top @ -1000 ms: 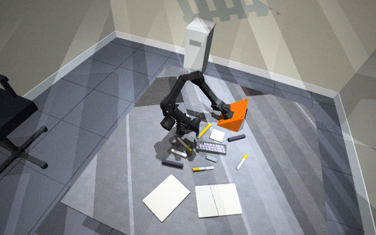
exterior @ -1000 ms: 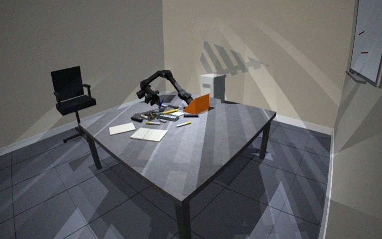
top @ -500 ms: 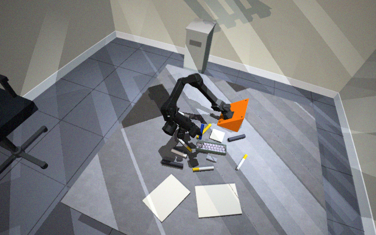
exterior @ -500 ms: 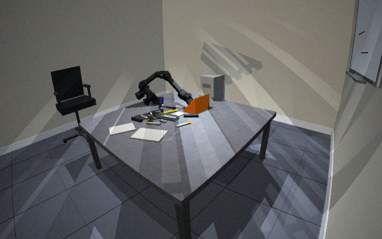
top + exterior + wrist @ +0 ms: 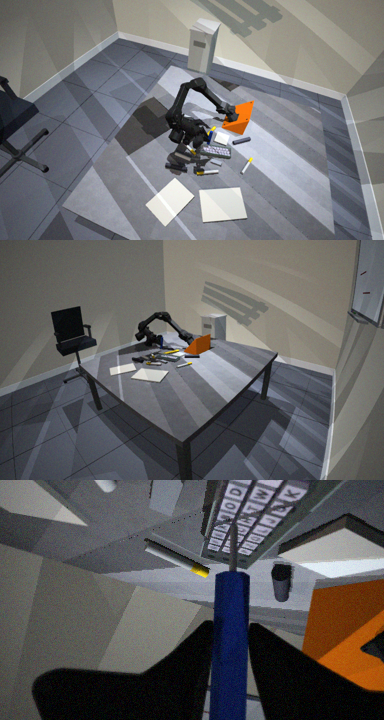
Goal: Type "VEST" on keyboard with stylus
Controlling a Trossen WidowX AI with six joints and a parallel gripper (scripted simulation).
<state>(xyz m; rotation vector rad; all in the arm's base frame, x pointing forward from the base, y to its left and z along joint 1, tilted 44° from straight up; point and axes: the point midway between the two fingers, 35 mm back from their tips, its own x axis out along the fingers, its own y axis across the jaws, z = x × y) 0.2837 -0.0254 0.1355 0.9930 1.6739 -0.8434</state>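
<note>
Right now my gripper tip is 5 cm short of the grey block, 8 cm to the right of it and 11 cm above it. From my gripper tip the other things lie so: blue stylus (1 cm below); white pad (13 cm behind, 6 cm to the left, 11 cm below).
</note>
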